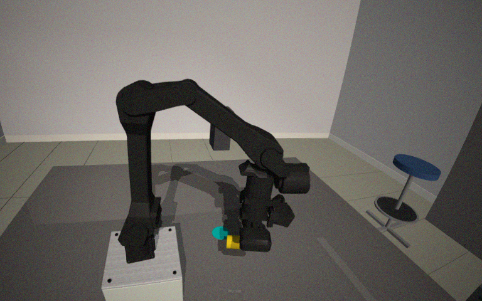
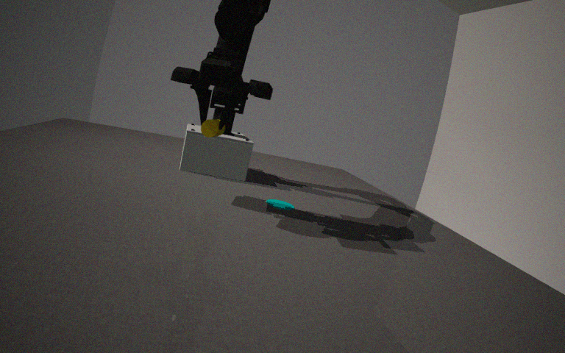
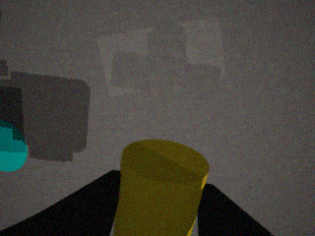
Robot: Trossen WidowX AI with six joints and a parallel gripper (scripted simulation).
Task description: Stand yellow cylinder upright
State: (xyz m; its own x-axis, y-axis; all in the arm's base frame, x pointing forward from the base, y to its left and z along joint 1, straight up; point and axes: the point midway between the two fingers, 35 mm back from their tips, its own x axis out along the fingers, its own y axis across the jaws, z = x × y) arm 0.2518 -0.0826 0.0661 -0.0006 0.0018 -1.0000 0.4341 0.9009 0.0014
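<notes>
My gripper tip is now 1 cm short of the cyan circle, 18 cm to the right of it and 13 cm above it. From my gripper tip the other things lie so: yellow tall cylinder: 2 cm behind, 1 cm to the left.
</notes>
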